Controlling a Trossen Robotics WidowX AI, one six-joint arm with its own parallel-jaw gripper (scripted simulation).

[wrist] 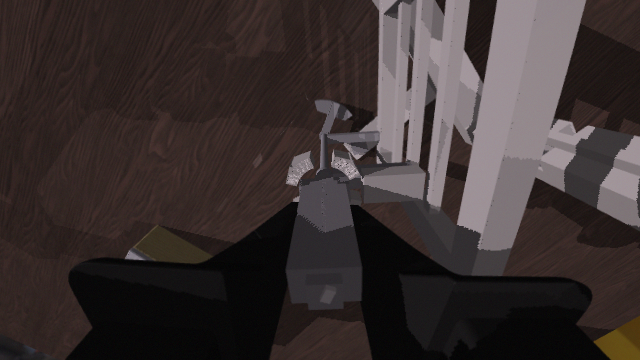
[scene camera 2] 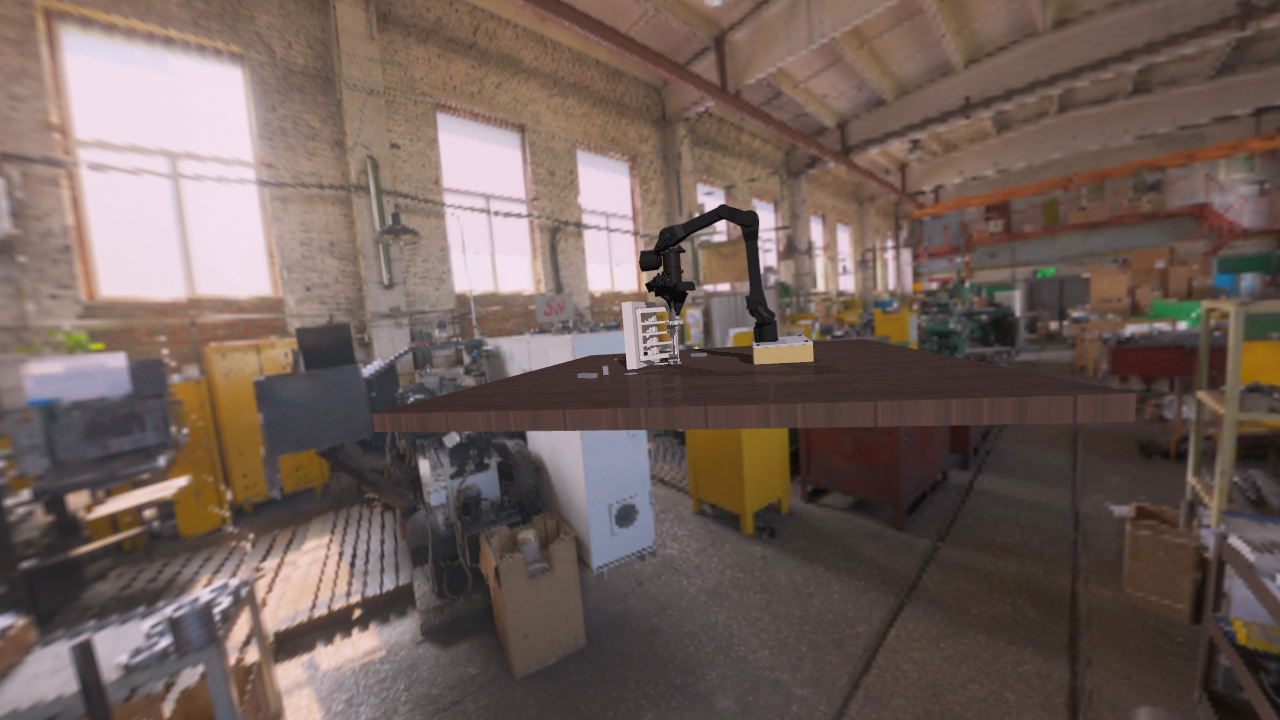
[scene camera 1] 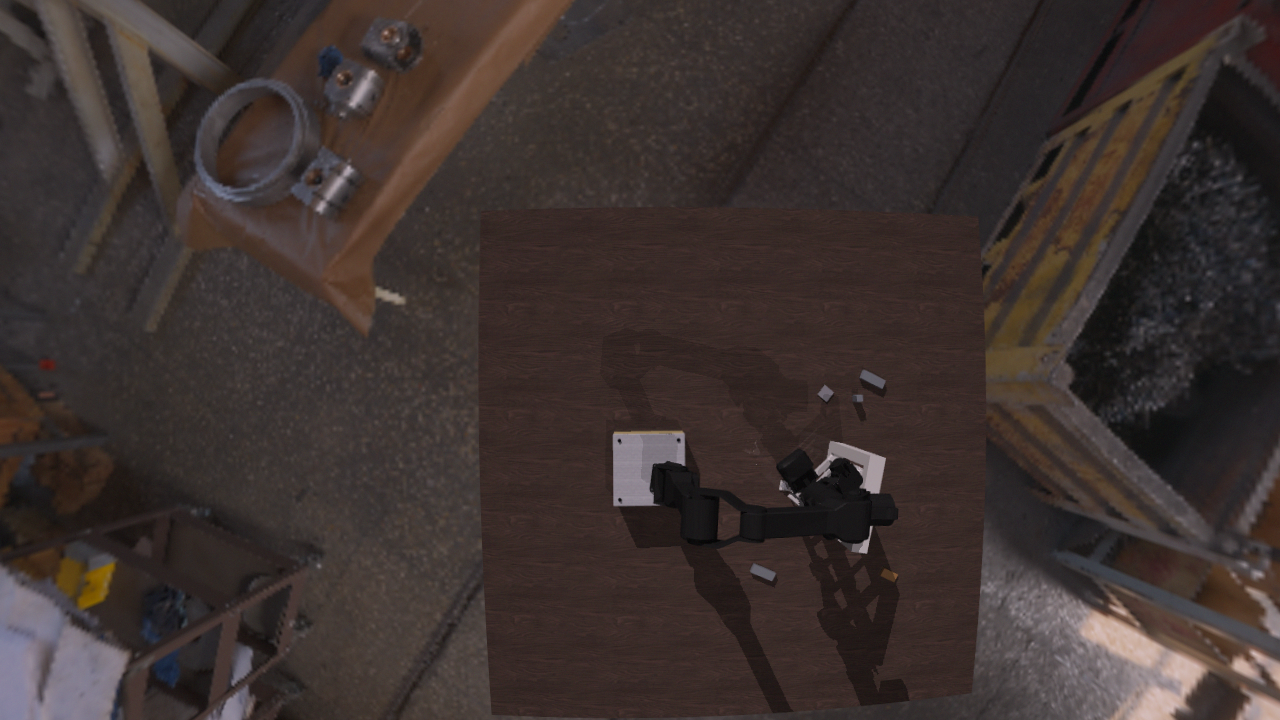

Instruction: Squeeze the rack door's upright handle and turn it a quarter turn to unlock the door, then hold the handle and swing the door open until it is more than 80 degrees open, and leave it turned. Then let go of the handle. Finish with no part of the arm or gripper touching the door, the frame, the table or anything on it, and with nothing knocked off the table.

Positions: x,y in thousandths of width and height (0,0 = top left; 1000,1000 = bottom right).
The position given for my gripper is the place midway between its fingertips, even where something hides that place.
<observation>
In view: my gripper (scene camera 1: 625,674) and a white rack (scene camera 1: 682,659).
My gripper shows as well in the wrist view (wrist: 507,588) and in scene camera 2 (scene camera 2: 529,440).
</observation>
